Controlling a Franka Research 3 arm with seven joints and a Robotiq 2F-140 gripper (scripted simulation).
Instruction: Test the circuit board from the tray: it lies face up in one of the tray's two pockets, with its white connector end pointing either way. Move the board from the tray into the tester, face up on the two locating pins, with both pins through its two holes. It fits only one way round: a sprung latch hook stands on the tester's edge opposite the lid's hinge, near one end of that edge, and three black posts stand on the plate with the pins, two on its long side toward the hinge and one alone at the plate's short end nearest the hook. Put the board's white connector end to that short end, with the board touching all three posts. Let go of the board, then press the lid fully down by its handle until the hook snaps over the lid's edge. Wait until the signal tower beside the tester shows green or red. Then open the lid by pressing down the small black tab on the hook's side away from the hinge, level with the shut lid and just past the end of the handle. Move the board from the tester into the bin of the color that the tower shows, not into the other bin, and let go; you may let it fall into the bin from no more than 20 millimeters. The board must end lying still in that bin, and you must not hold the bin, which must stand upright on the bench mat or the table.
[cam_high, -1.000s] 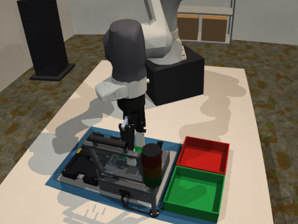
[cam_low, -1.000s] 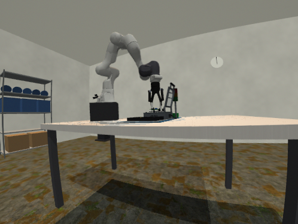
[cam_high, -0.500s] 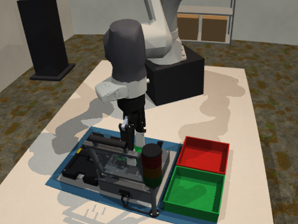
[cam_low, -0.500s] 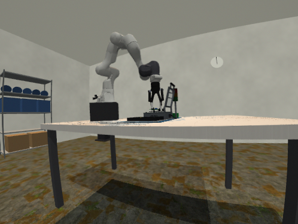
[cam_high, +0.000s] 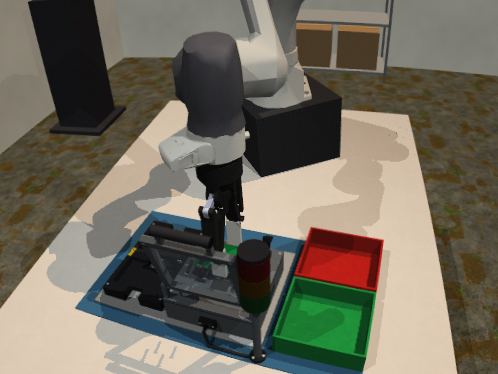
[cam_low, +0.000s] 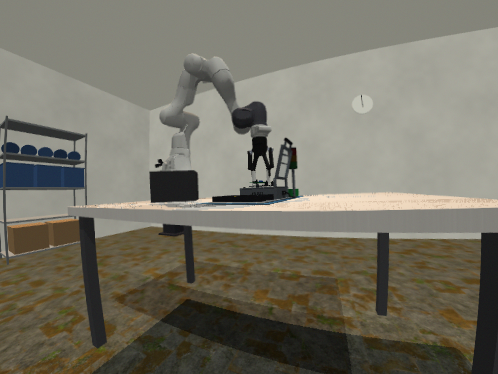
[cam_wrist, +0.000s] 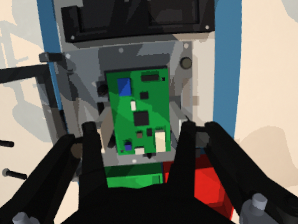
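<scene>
Now: hand 2 cm above the green circuit board. Round my hand: green bin 7 cm ahead, 19 cm to the left, 9 cm below; then tester plate 1 cm ahead, 1 cm to the left, 4 cm below; then clear lid 12 cm ahead, 1 cm to the right, 8 cm above.
</scene>
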